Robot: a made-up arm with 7 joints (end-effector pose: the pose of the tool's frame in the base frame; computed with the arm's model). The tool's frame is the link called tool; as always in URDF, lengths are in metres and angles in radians. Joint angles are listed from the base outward.
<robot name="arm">
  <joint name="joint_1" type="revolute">
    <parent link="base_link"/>
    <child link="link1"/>
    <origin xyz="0 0 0.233"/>
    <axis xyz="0 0 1"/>
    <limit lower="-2.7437" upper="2.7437" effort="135" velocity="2.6"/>
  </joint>
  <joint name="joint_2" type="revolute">
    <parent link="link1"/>
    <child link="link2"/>
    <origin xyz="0 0 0" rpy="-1.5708 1.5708 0"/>
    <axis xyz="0 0 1"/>
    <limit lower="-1.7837" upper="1.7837" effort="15" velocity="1.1"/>
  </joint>
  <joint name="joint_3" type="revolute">
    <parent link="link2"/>
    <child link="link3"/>
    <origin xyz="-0.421 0 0" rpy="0 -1.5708 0"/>
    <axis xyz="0 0 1"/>
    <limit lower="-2.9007" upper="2.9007" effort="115" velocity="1.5"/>
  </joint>
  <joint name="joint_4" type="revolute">
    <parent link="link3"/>
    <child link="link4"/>
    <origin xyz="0 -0.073 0" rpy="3.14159 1.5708 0"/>
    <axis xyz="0 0 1"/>
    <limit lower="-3.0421" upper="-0.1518" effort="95" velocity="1.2"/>
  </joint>
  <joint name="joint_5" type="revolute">
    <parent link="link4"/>
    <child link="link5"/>
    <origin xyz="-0.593 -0.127 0" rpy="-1.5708 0 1.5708"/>
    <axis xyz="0 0 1"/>
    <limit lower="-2.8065" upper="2.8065" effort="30" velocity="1.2"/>
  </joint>
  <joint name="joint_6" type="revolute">
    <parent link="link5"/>
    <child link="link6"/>
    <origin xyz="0 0 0" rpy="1.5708 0 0"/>
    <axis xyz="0 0 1"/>
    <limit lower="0.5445" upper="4.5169" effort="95" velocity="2.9"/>
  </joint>
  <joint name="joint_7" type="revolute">
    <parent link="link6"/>
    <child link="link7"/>
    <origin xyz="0.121 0 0" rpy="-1.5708 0 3.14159"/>
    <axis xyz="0 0 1"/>
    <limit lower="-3.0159" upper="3.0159" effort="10" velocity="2.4"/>
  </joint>
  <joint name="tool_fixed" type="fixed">
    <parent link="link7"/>
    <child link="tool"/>
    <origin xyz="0 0 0" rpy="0 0 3.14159"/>
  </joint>
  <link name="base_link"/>
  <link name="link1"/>
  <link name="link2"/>
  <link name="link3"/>
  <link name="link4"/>
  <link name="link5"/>
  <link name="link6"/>
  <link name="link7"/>
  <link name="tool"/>
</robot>
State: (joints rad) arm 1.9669 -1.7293 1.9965 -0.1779 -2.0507 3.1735 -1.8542
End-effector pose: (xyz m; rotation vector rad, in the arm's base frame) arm 0.3283 -0.9232 -0.0672 0.7137 -2.3176 1.8569
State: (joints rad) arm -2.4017 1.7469 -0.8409 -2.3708 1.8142 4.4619 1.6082
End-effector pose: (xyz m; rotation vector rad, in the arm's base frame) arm -0.3386 0.2120 -0.0962 -0.6370 -0.3558 -0.1819
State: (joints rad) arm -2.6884 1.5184 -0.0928 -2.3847 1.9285 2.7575 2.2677
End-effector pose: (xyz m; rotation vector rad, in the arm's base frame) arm -0.1111 0.1216 -0.3282 -2.5671 1.0497 -0.8858
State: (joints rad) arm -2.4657 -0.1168 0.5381 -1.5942 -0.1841 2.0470 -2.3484
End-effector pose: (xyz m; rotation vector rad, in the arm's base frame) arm -0.2053 -0.6866 0.8923 2.6461 0.6377 -0.7013
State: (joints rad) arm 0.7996 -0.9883 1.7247 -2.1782 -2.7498 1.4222 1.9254
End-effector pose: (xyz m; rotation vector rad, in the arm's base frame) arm -0.6430 0.3893 0.2166 0.8790 -0.3405 -2.0949
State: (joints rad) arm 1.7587 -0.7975 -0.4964 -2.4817 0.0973 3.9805 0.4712
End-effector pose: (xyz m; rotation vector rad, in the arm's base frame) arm 0.2200 0.2702 0.6788 -1.0341 -0.0257 -0.9787
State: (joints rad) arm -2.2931 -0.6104 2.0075 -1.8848 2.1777 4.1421 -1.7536
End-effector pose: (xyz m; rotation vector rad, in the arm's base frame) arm 0.6413 -0.0849 0.4138 1.6491 -0.8637 0.6436
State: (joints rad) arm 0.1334 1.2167 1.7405 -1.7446 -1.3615 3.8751 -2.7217
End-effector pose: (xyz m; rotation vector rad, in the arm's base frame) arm 0.3007 0.6245 0.5748 -0.7666 0.5354 2.1342
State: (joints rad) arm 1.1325 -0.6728 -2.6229 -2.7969 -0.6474 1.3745 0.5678
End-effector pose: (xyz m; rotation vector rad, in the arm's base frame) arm 0.1093 -0.2228 -0.1622 -1.5313 0.8116 1.9818
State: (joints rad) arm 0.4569 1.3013 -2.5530 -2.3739 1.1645 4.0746 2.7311
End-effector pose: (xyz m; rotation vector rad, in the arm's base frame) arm 0.1404 -0.1970 0.7385 0.6334 -0.2946 -2.3192
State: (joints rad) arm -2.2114 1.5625 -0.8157 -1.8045 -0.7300 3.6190 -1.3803
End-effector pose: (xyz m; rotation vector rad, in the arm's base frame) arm -0.6365 -0.1517 -0.2562 -2.8865 0.1263 0.7269
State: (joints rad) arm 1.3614 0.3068 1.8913 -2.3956 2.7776 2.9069 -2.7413
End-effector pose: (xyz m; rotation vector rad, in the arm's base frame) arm -0.5089 -0.0161 0.2467 -0.0454 -2.0600 0.4921
